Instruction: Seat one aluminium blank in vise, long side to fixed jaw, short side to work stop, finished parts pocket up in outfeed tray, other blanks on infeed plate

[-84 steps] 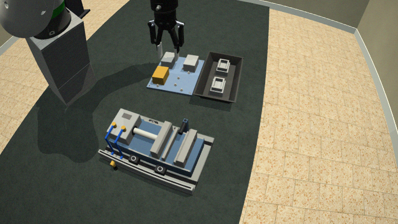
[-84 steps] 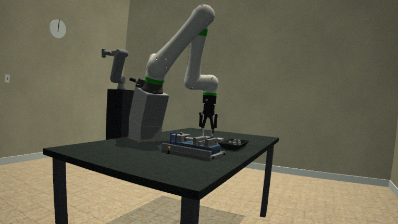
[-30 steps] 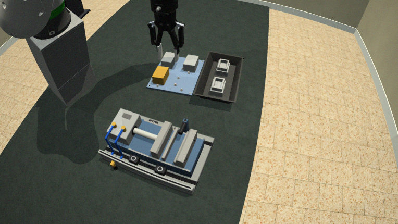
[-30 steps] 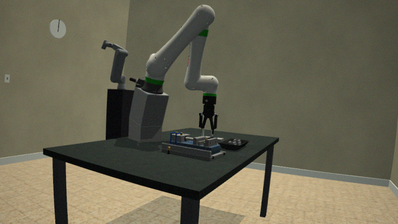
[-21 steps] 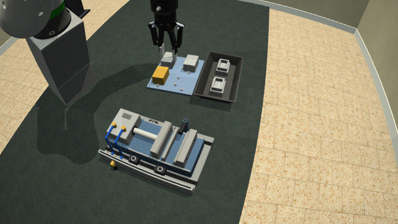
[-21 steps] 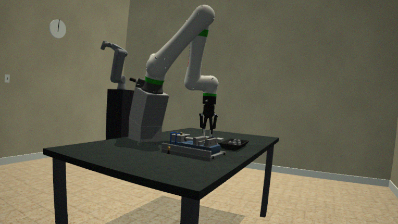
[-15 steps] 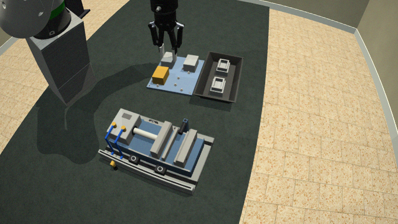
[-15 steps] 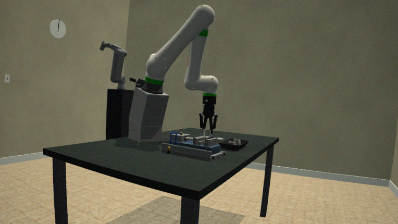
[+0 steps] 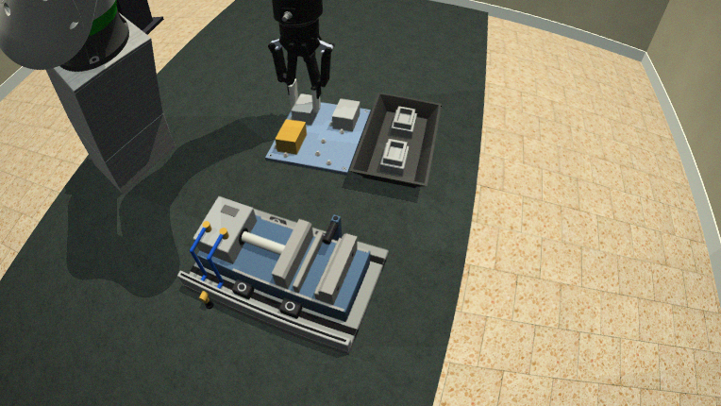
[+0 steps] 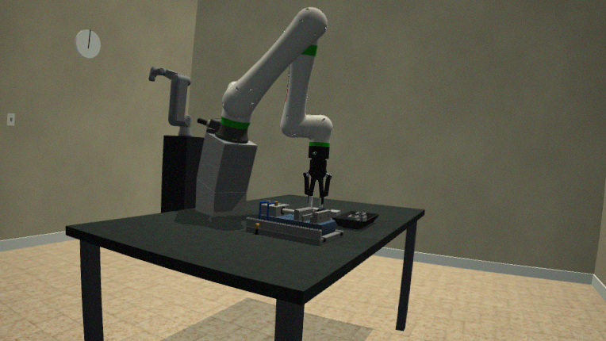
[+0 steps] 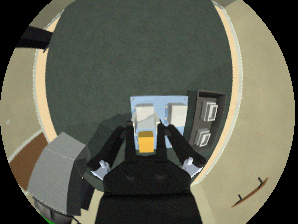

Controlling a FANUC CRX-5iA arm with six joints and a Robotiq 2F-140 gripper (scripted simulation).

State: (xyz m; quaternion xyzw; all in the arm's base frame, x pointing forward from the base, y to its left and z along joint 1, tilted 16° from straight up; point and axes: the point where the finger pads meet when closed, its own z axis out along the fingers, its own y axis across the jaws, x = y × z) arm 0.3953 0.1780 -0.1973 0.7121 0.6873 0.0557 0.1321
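The aluminium blank lies 4 cm below my hand. Round my hand: brass blank: 9 cm to the right, 4 cm below; then blue work stop: 31 cm to the right, 14 cm ahead; then hose block: 36 cm to the right, 3 cm behind, 1 cm above.
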